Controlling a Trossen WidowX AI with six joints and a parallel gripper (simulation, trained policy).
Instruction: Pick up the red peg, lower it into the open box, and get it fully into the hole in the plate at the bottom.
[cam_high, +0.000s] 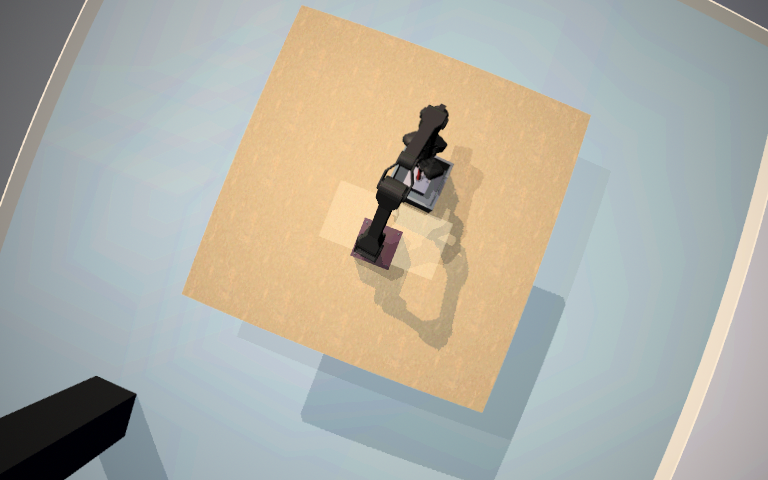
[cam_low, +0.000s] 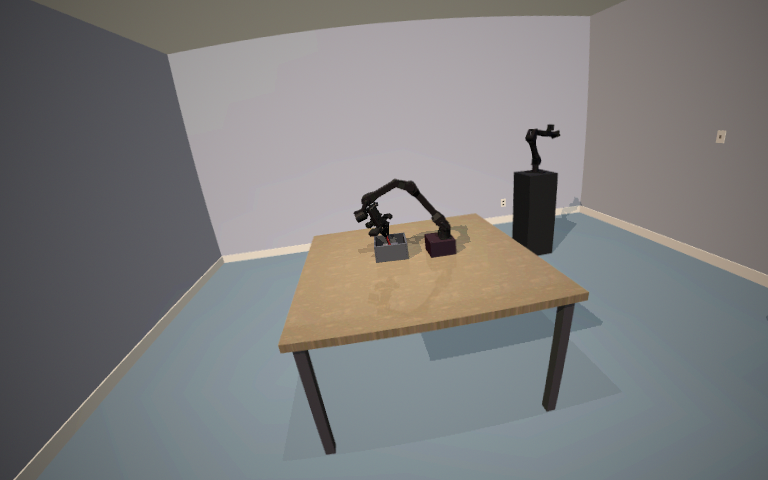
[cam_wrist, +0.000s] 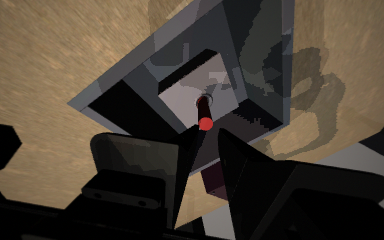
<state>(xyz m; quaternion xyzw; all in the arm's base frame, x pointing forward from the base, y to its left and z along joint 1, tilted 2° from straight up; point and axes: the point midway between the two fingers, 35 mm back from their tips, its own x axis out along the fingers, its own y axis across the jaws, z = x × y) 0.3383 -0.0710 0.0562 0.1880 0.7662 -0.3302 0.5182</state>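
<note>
Right now my gripper tip is 1 cm to the left of the red peg and 4 cm above it. Round my gripper tip: plate: 1 cm behind, 1 cm to the right, 8 cm below; then grey box: 1 cm behind, 1 cm to the right, 10 cm below.
</note>
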